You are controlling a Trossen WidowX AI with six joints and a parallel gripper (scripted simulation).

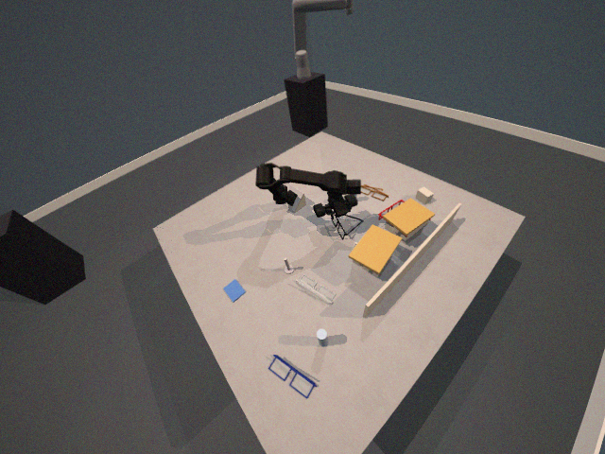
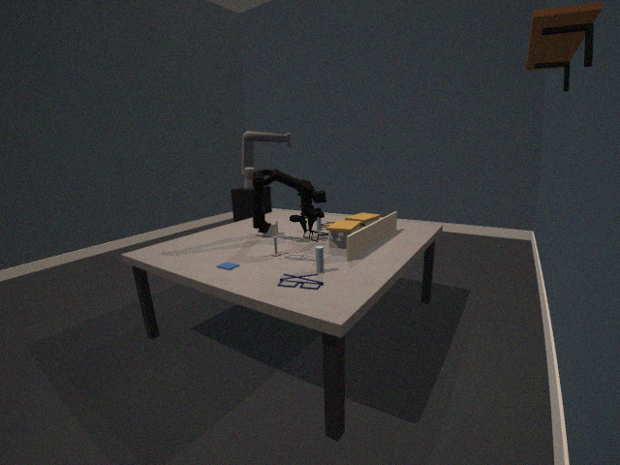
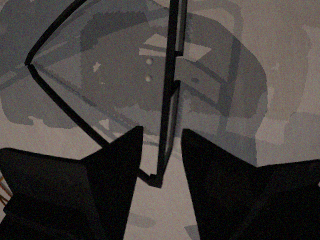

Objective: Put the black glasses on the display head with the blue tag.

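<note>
The grey post lies 32 cm to the right of my gripper tip, 3 cm ahead of it and 1 cm below it. From my gripper tip the other things lie so: long beige board: 37 cm ahead, 5 cm to the left, 2 cm above; then beige block: 39 cm to the left, 22 cm ahead, 1 cm below; then blue tag: 54 cm to the right, 5 cm behind, 3 cm below.
</note>
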